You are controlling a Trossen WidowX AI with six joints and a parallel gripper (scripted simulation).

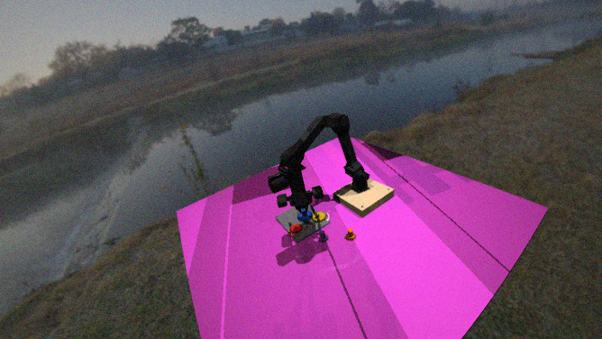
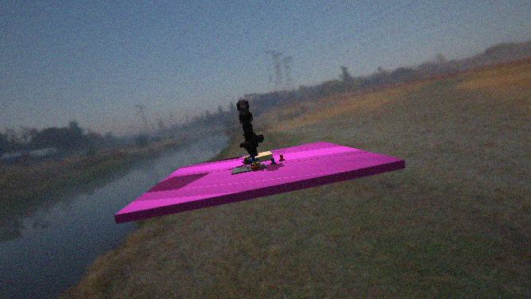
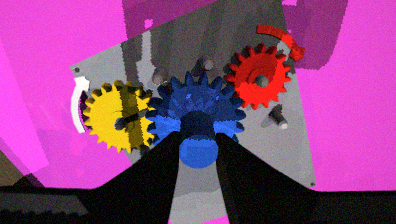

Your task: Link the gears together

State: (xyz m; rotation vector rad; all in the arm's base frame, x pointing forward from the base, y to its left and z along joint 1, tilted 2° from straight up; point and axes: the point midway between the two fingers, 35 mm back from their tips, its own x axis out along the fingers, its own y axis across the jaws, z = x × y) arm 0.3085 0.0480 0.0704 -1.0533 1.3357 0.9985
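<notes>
Now: the red gear 60 mm below my gripper tip, 50 mm ahead of it and 10 mm to the left of it. Round my gripper tip: red arrow (80 mm ahead, 60 mm below, 30 mm to the left); yellow gear (60 mm below, 60 mm behind); blue gear (10 mm below).
</notes>
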